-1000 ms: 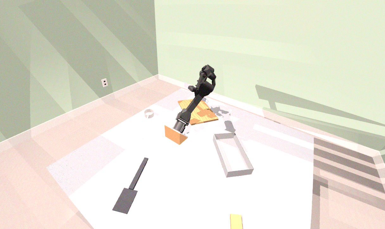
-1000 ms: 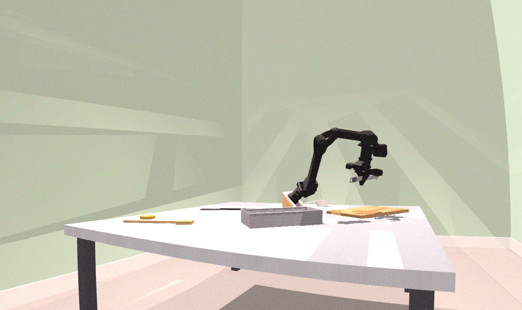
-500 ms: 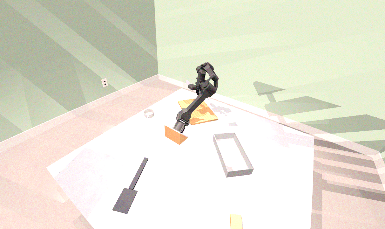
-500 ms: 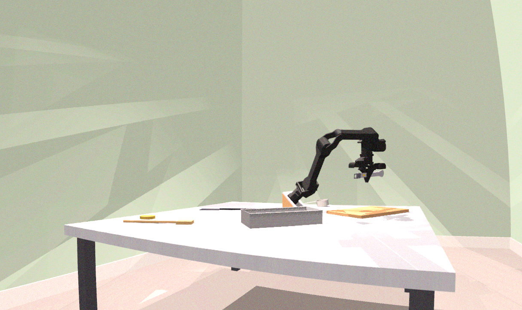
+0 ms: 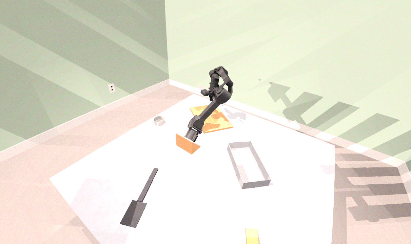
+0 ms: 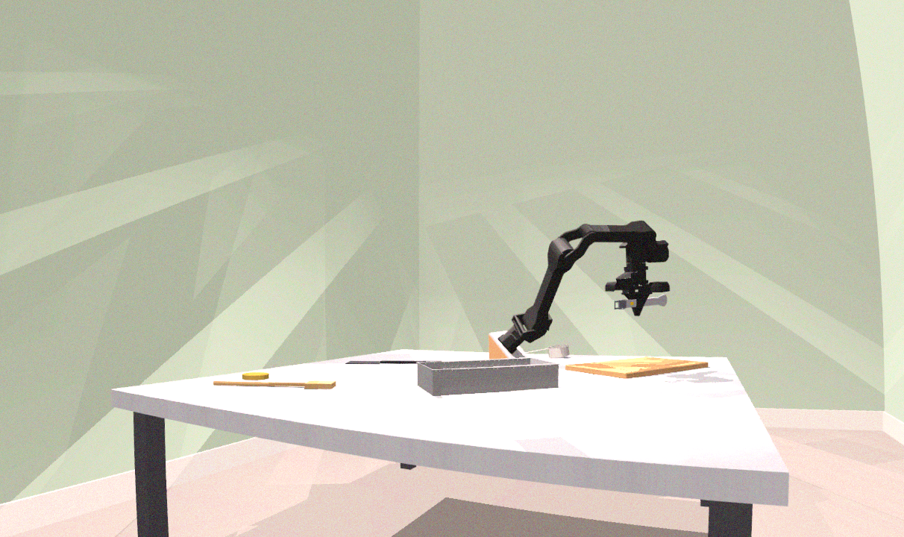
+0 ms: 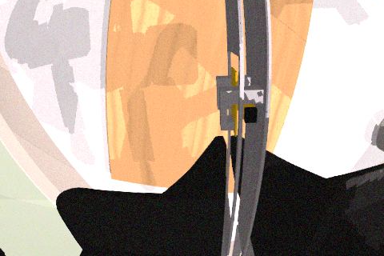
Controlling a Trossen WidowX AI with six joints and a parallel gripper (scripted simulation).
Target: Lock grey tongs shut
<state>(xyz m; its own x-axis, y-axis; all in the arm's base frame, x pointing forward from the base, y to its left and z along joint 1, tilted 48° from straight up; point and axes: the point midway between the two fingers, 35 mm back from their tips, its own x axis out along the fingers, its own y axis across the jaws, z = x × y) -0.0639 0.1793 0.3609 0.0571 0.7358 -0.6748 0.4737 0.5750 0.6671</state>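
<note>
The wooden board is 15 cm below my gripper tip. The rest, counted from my gripper tip: dark spatula: 5 cm ahead, 80 cm to the right, 15 cm below; grey roasting tin: 42 cm ahead, 34 cm to the right, 13 cm below.
</note>
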